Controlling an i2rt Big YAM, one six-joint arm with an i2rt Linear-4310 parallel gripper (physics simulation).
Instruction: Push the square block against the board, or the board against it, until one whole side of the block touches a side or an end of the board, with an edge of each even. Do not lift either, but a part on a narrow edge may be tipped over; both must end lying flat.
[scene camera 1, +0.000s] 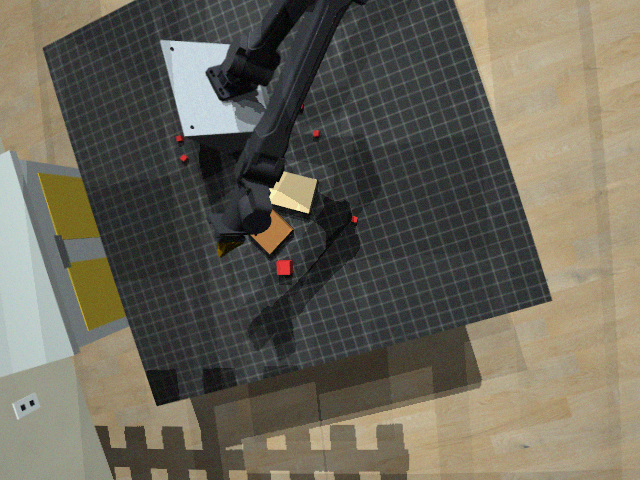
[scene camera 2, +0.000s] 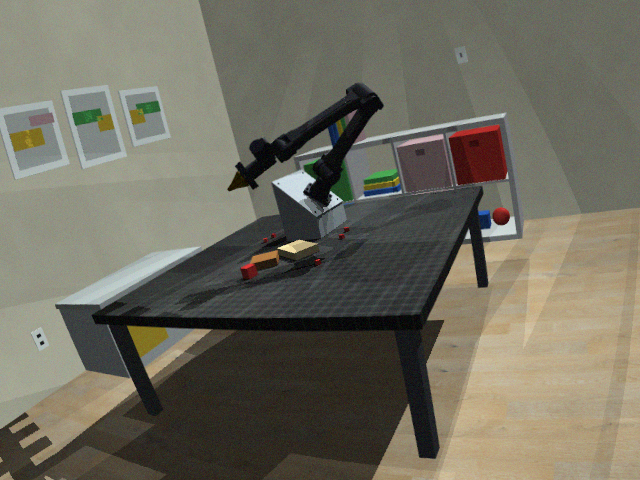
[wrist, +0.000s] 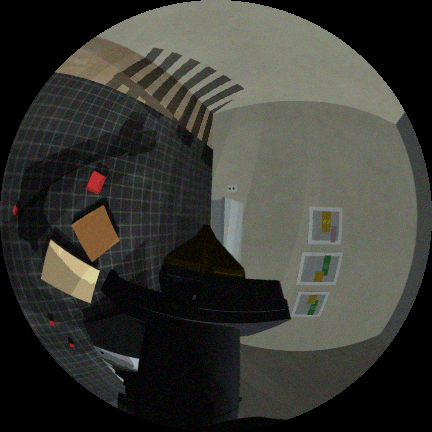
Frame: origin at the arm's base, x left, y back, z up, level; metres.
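Where they show: gripper, fingertip midpoint: (scene camera 1: 219, 255) (scene camera 2: 228, 190) (wrist: 205, 229); arm's base at its link origin: (scene camera 1: 230, 81) (scene camera 2: 317, 195).
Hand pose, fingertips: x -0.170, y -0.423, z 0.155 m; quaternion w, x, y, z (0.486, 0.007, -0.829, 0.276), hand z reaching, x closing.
Things, the pixels of their top centre, and the offset from my fingertips. Level surfaces: height alone.
- square block at its top centre: (wrist: 95, 233) (scene camera 1: 269, 230) (scene camera 2: 264, 256) dx +0.053, dy +0.029, dz -0.281 m
- board at its top centre: (wrist: 69, 275) (scene camera 1: 288, 190) (scene camera 2: 296, 246) dx +0.160, dy +0.110, dz -0.281 m
- red cube at its top centre: (wrist: 96, 180) (scene camera 1: 283, 268) (scene camera 2: 247, 266) dx +0.046, dy -0.092, dz -0.270 m
- gridded table at its surface level: dz -0.310 m
The square block (scene camera 1: 273, 235) (scene camera 2: 265, 260) (wrist: 96, 233) is orange-brown and lies flat on the table, turned at an angle to the board. The board (scene camera 1: 302, 190) (scene camera 2: 298, 249) (wrist: 69, 274) is cream and lies flat between the block and the arm's base. In the wrist view a narrow, uneven dark gap shows between them, with a corner of the block nearest the board. My gripper (scene camera 1: 222, 252) (scene camera 2: 231, 188) (wrist: 205, 229) is shut and empty, high above the table. In scene camera 1 the arm hides the board's left end and the block's upper left part.
A red cube (scene camera 1: 283, 267) (scene camera 2: 249, 271) (wrist: 95, 182) stands close to the block, on the side away from the board. Several small red cubes (scene camera 1: 354, 219) (scene camera 2: 317, 262) (wrist: 15, 210) lie around on the gridded table (scene camera 1: 439, 232). The arm's pale base (scene camera 1: 201, 103) (scene camera 2: 299, 214) stands behind the board.
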